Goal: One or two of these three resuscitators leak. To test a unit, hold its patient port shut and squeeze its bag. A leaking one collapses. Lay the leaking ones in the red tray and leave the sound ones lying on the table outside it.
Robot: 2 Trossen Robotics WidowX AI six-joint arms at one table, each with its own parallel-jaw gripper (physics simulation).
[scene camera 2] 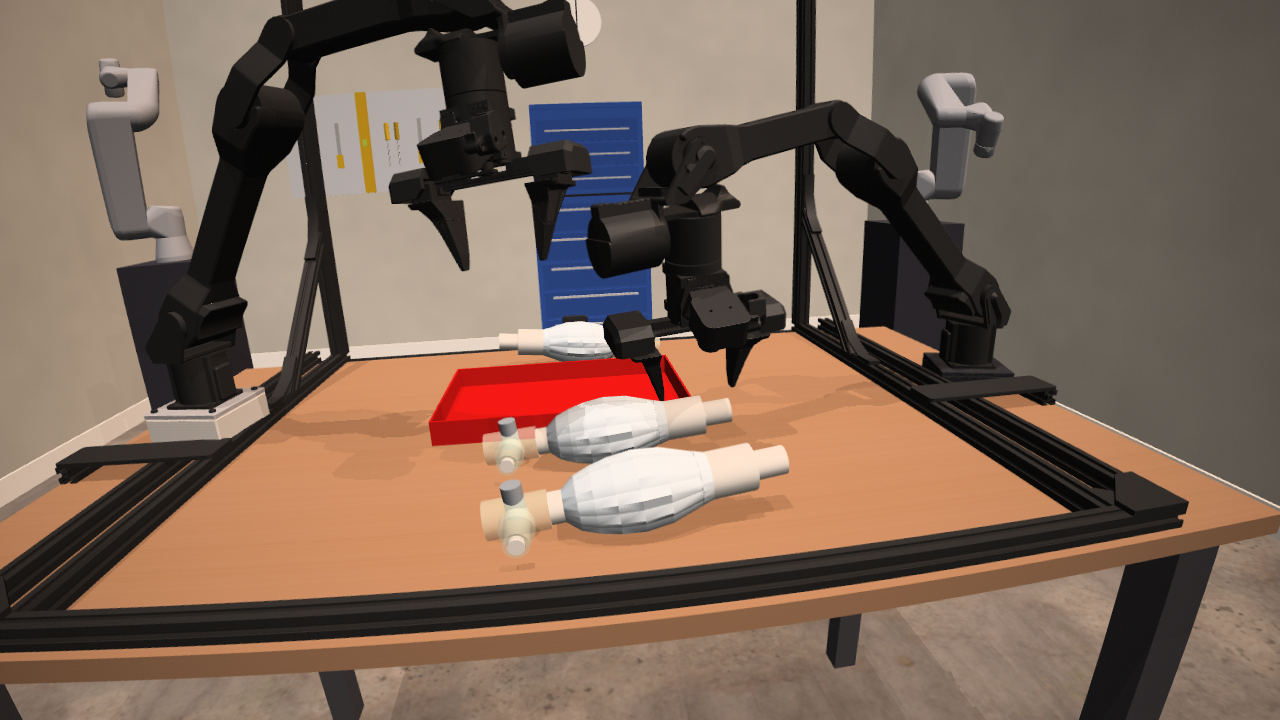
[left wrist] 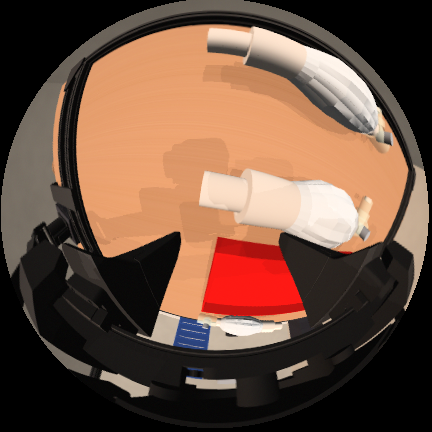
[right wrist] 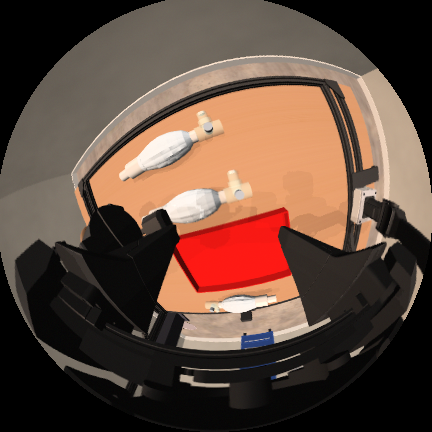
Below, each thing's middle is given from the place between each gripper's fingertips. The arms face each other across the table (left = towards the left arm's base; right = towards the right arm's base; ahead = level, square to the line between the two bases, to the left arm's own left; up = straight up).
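Red tray point(scene camera 2: 476, 399): 200 mm below my right hand, 190 mm behind it, 50 mm to the left of it.
My left hand is 40 mm above the red tray, 160 mm past it and 150 mm to the left of it.
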